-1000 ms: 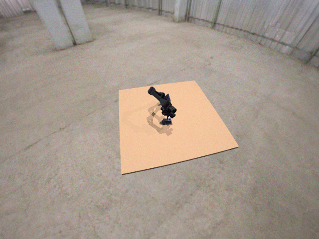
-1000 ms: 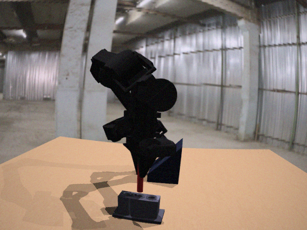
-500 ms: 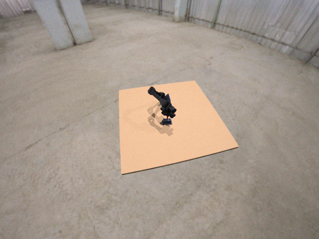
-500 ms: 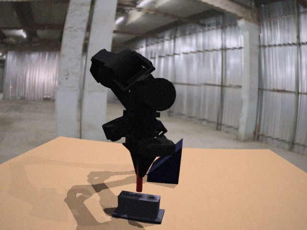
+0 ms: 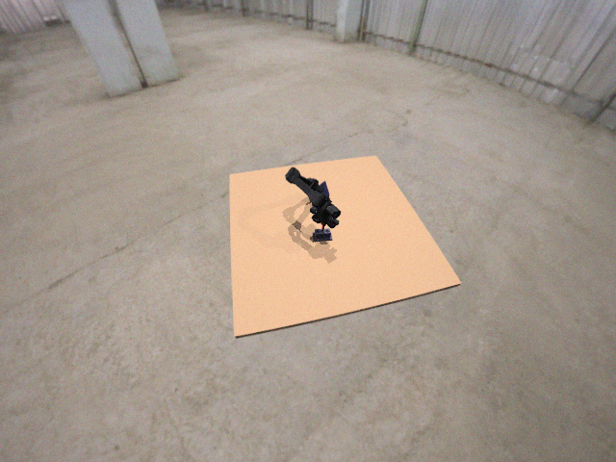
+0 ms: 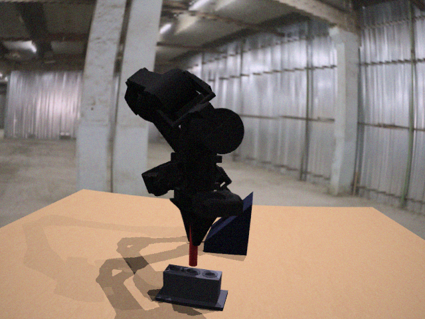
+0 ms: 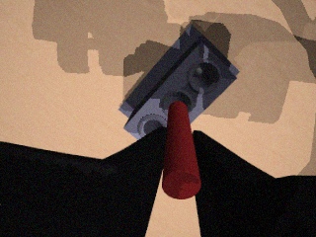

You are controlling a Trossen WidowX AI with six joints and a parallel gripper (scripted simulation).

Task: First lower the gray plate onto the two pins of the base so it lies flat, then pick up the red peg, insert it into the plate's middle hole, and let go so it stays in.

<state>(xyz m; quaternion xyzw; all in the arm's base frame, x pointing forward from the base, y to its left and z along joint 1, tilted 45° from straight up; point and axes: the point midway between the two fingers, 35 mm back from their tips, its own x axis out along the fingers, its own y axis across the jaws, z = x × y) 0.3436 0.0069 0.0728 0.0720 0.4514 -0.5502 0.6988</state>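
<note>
Now: gripper tip 7 cm above the gray plate. From my gripper tip the other things lie so: red peg (right at my gripper tip); base (11 cm below).
</note>
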